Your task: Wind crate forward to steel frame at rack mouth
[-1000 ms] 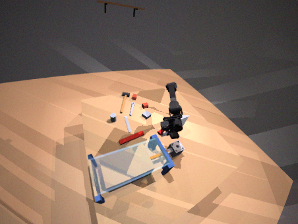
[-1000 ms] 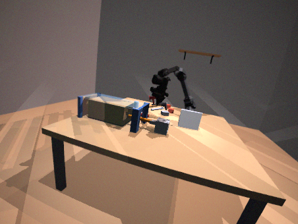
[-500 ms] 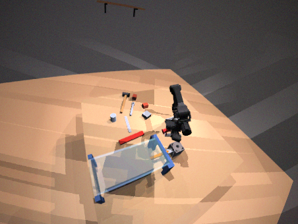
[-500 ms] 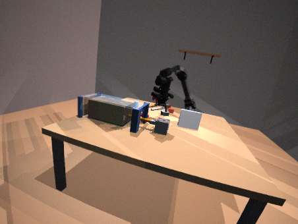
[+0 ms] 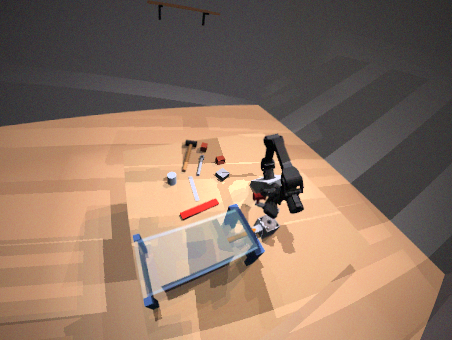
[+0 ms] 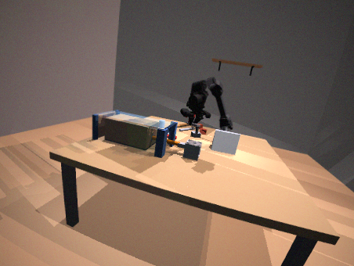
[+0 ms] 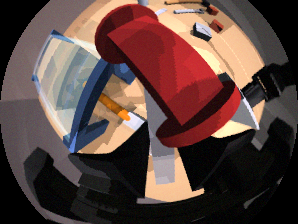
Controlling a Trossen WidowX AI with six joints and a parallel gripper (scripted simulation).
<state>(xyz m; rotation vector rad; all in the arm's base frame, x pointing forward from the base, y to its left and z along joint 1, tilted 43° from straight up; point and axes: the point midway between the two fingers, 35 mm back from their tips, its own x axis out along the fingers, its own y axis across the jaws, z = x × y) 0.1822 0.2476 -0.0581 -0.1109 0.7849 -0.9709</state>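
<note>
Now: gripper tip 4 cm below the red grip, 3 cm to the left of it and 3 cm short of it. From my gripper tip the other things lie so: blue frame (11 cm ahead, 7 cm below, 6 cm to the left); grey winch (15 cm below, 6 cm behind, 4 cm to the left); winch handle (2 cm above).
</note>
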